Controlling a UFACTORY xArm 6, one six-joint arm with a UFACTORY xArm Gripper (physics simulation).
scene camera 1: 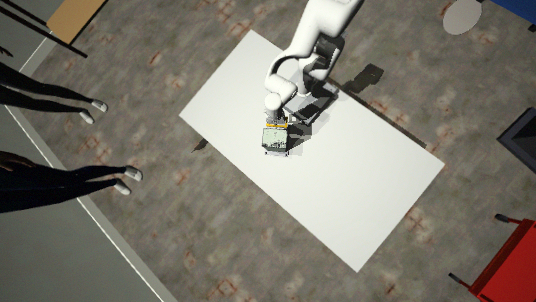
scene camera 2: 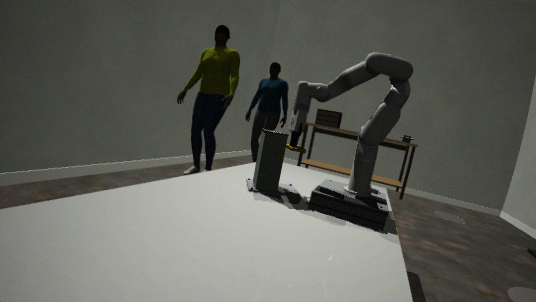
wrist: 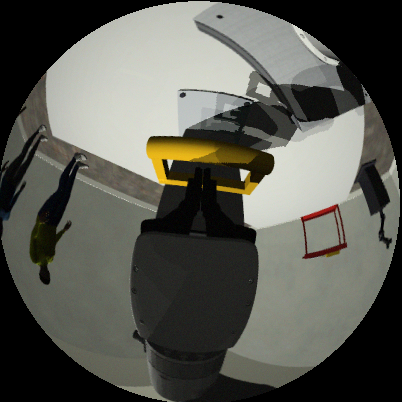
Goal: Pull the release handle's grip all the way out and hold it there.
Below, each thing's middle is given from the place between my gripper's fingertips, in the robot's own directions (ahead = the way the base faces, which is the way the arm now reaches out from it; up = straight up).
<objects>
Right now the base plate [wrist: 203,110] is 4 cm ahead of my hand, 4 cm to the left of it and 21 cm below it.
</objects>
